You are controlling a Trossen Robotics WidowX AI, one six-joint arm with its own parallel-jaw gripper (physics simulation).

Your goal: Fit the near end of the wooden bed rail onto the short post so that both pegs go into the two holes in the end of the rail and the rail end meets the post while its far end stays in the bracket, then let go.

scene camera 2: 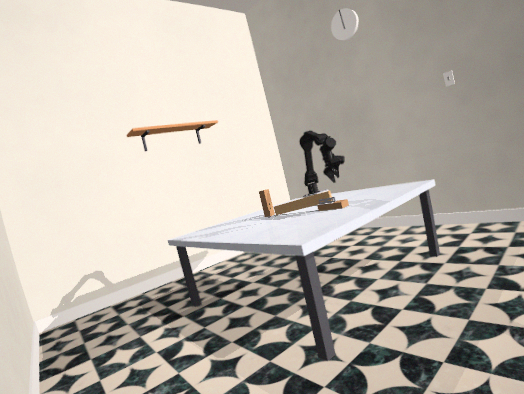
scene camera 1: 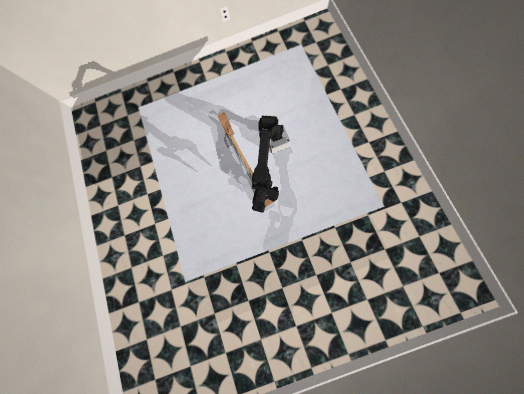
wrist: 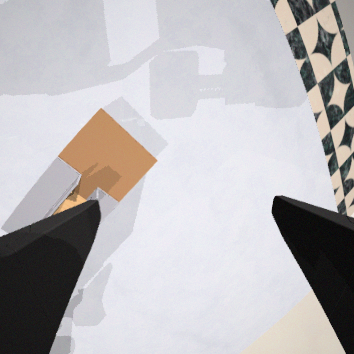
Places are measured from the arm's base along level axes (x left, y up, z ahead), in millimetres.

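Pixels of known places: gripper, fingertip midpoint: (scene camera 2: 336, 180) (wrist: 187, 206); arm's base, link origin: (scene camera 2: 314, 192) (scene camera 1: 276, 135).
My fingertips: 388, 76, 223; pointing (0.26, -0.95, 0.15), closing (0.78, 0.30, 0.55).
Ahead of a thing's pixels: the offset from my fingertips to its middle, as dx, dy, dz. "pt": to the spot under its first point. Level surfaces: height alone.
The wooden rail @[-293, -104, +18] (scene camera 1: 240, 156) (scene camera 2: 302, 202) (wrist: 71, 203) lies between an upright wooden post @[pt -552, +20, +51] (scene camera 1: 224, 120) (scene camera 2: 266, 202) and a low wooden block @[-76, -138, -15] (scene camera 1: 270, 202) (scene camera 2: 336, 205) (wrist: 107, 146). Grey side walls (wrist: 41, 192), like a bracket, flank the rail end at the block. The black finger hides part of that end in the wrist view. At the post, the views are too coarse to tell whether the rail touches it; pegs and holes cannot be made out. My gripper (scene camera 2: 334, 179) (wrist: 187, 206) is open and empty, above the table near the block, which is left of the fingers' gap in the wrist view.
The parts stand on a white table @[dy -156] (scene camera 1: 320, 175) (scene camera 2: 240, 240). The arm's pale base (scene camera 1: 281, 145) is on the same table, beside the rail. Arm shadows fall across the table. A wooden wall shelf (scene camera 2: 172, 128) hangs on the wall, away from the table.
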